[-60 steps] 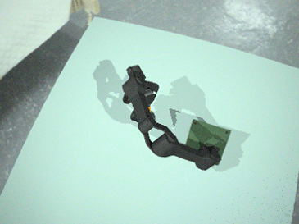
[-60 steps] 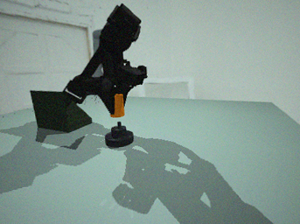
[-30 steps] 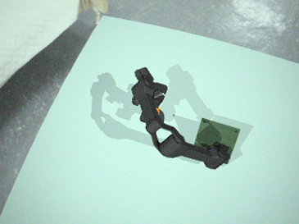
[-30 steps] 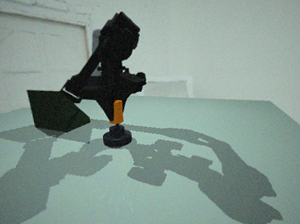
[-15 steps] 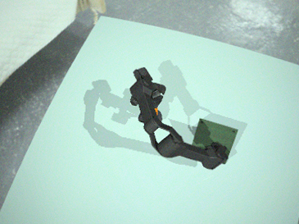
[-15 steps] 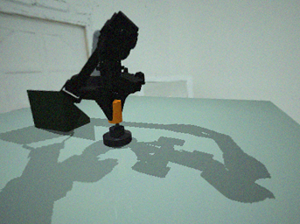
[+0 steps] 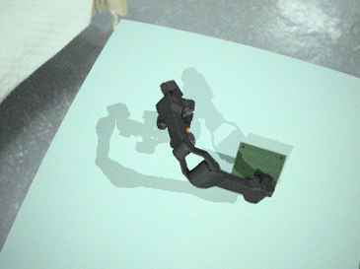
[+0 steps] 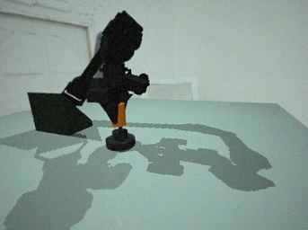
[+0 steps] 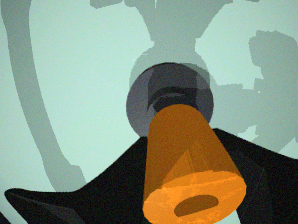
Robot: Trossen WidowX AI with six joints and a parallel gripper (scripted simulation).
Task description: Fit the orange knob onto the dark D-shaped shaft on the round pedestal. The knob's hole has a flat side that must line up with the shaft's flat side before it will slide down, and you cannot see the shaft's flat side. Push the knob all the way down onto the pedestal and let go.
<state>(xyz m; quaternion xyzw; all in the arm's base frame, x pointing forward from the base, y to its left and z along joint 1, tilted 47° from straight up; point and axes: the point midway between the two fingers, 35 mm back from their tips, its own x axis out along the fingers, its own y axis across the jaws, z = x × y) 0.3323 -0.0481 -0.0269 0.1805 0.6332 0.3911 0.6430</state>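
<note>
Now: gripper tip 2 cm below the orange knob. Also, from my gripper tip: dark pedestal (4 cm below).
</note>
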